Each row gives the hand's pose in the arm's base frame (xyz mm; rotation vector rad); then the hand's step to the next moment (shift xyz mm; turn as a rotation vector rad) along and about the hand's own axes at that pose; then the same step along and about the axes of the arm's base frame.
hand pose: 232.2 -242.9 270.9 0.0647 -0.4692 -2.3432
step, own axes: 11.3 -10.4 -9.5 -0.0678 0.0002 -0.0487
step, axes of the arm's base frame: -13.4 -3.7 -11.5 0.0584 0.0305 -0.0513
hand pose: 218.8 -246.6 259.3 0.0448 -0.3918 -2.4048
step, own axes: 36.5 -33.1 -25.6 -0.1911 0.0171 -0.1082
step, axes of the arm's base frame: -45.3 -6.7 -31.4 0.1710 0.0820 -0.1120
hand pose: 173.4 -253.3 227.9 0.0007 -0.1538 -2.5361
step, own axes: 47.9 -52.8 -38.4 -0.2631 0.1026 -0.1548
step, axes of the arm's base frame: -68.0 11.9 -42.4 0.2803 0.0475 -0.1513
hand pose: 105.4 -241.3 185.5 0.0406 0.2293 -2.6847
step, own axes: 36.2 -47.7 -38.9 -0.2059 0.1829 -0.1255
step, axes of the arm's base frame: -53.6 33.4 -33.3 0.2637 -0.0532 -0.1386
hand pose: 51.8 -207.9 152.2 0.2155 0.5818 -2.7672
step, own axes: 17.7 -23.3 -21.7 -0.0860 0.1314 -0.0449
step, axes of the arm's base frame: -22.4 24.6 -14.7 0.1274 -0.0733 -0.0713
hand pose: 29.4 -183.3 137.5 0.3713 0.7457 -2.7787
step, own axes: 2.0 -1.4 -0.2 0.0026 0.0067 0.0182
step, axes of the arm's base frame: -2.3 1.0 -0.1 -0.0038 -0.0154 0.0114
